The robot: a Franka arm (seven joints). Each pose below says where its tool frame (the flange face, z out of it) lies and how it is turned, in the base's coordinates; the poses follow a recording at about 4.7 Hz.
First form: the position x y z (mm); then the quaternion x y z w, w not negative.
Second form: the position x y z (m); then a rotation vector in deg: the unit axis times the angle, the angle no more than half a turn. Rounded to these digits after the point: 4 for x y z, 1 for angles.
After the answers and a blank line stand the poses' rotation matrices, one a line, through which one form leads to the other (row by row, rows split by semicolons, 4 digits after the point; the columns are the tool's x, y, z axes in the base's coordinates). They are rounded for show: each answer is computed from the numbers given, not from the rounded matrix.
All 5 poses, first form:
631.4 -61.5 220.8 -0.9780 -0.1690 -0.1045 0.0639
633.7 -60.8 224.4 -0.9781 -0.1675 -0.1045 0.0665
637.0 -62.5 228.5 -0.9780 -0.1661 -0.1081 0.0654
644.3 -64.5 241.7 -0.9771 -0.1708 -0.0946 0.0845
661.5 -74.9 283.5 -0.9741 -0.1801 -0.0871 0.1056
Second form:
0.6314 -0.0615 0.2208 -169.2 -29.2 -18.1
0.6337 -0.0608 0.2244 -169.0 -28.9 -18.1
0.6370 -0.0625 0.2285 -169.1 -28.7 -18.7
0.6443 -0.0645 0.2417 -167.0 -29.2 -16.2
0.6615 -0.0749 0.2835 -164.4 -30.4 -14.7

0.9210 0.3439 0.1828; 0.3172 -0.9347 0.1603; 0.2260 -0.0897 -0.9700
0.9221 0.3415 0.1821; 0.3137 -0.9350 0.1651; 0.2267 -0.0951 -0.9693
0.9215 0.3390 0.1897; 0.3107 -0.9363 0.1638; 0.2332 -0.0920 -0.9681
0.9238 0.3498 0.1560; 0.3178 -0.9274 0.1974; 0.2137 -0.1328 -0.9678
0.9200 0.3692 0.1316; 0.3325 -0.9128 0.2371; 0.2077 -0.1743 -0.9625

